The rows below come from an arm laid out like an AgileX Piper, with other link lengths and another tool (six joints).
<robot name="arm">
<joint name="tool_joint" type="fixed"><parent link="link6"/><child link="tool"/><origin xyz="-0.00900 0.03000 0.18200" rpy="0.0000 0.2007 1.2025"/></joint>
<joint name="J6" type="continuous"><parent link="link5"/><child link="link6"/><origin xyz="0.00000 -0.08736 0.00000" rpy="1.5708 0.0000 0.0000"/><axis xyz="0 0 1"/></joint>
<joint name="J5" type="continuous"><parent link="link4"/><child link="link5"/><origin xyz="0.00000 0.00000 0.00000" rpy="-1.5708 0.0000 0.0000"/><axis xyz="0 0 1"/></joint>
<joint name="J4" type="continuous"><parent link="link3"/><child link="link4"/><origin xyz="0.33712 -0.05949 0.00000" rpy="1.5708 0.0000 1.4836"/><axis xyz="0 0 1"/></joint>
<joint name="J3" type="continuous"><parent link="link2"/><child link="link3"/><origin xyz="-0.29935 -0.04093 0.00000" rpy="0.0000 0.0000 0.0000"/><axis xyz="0 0 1"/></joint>
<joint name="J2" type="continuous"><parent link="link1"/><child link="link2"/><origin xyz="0.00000 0.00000 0.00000" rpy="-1.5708 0.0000 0.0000"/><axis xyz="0 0 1"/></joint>
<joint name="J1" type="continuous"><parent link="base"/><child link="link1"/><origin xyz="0.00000 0.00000 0.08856" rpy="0.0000 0.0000 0.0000"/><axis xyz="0 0 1"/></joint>
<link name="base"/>
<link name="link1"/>
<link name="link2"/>
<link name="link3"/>
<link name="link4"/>
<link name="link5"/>
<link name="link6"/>
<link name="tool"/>
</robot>
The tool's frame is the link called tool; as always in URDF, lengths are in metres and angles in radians. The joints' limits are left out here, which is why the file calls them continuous.
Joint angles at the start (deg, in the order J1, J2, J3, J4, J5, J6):
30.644, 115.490, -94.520, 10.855, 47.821, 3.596
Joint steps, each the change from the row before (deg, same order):
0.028, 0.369, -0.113, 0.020, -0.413, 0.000
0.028, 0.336, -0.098, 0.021, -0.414, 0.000
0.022, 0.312, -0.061, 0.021, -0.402, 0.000
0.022, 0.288, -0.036, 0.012, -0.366, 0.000
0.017, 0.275, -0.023, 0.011, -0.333, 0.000
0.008, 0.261, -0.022, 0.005, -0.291, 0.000
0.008, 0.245, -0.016, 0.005, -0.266, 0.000
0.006, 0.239, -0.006, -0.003, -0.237, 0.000
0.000, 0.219, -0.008, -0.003, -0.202, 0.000
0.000, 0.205, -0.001, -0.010, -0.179, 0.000
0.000, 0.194, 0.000, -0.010, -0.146, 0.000
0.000, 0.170, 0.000, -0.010, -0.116, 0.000
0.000, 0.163, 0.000, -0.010, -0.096, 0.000
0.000, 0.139, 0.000, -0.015, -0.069, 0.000
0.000, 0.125, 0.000, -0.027, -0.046, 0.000
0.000, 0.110, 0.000, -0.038, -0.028, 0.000
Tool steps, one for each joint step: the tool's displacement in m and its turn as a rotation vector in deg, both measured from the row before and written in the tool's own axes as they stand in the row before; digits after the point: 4 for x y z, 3 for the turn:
-0.0010, 0.0007, 0.0027, -0.149, -0.053, -0.006
-0.0009, 0.0008, 0.0025, -0.167, -0.056, -0.011
-0.0009, 0.0005, 0.0025, -0.145, -0.053, 0.001
-0.0008, 0.0003, 0.0024, -0.107, -0.048, 0.002
-0.0008, 0.0001, 0.0023, -0.077, -0.042, 0.012
-0.0008, -0.0001, 0.0022, -0.050, -0.040, 0.019
-0.0008, -0.0002, 0.0021, -0.036, -0.034, 0.021
-0.0008, -0.0004, 0.0021, -0.002, -0.031, 0.024
-0.0007, -0.0004, 0.0019, 0.009, -0.027, 0.028
-0.0007, -0.0005, 0.0018, 0.026, -0.027, 0.026
-0.0006, -0.0006, 0.0017, 0.048, -0.018, 0.029
-0.0005, -0.0006, 0.0015, 0.053, -0.013, 0.027
-0.0005, -0.0006, 0.0014, 0.066, -0.008, 0.028
-0.0004, -0.0006, 0.0012, 0.070, -0.008, 0.022
-0.0004, -0.0006, 0.0011, 0.083, -0.011, 0.014
-0.0004, -0.0006, 0.0010, 0.090, -0.015, 0.005

